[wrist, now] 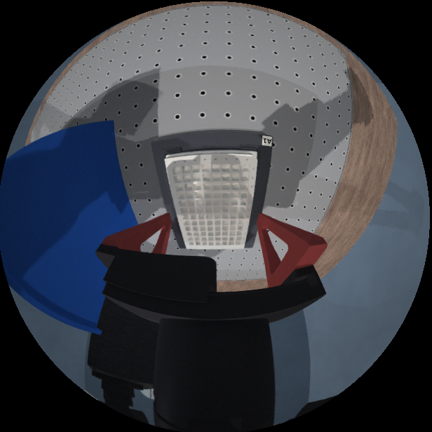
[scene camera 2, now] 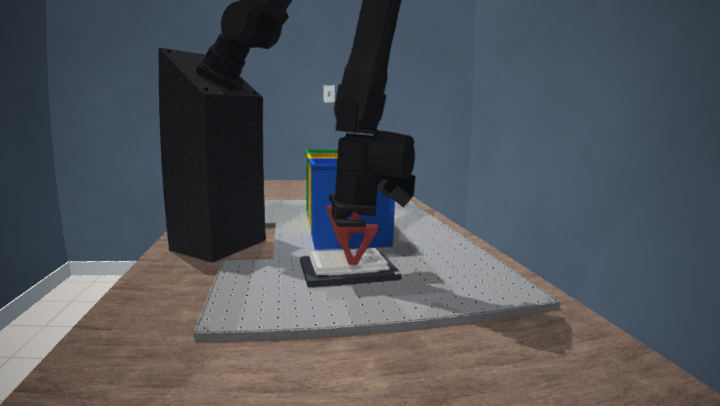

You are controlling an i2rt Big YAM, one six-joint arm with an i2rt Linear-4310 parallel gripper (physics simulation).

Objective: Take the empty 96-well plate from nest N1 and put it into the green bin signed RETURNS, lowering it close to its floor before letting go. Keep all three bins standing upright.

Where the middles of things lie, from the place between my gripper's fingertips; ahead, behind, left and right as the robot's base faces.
Now: the white 96-well plate (scene camera 2: 328, 263) 1 cm below my hand. Also, from my hand: blue bin (scene camera 2: 323, 170) 18 cm to the left, 7 cm ahead, 6 cm above; then dark nest (scene camera 2: 307, 267) 3 cm below.
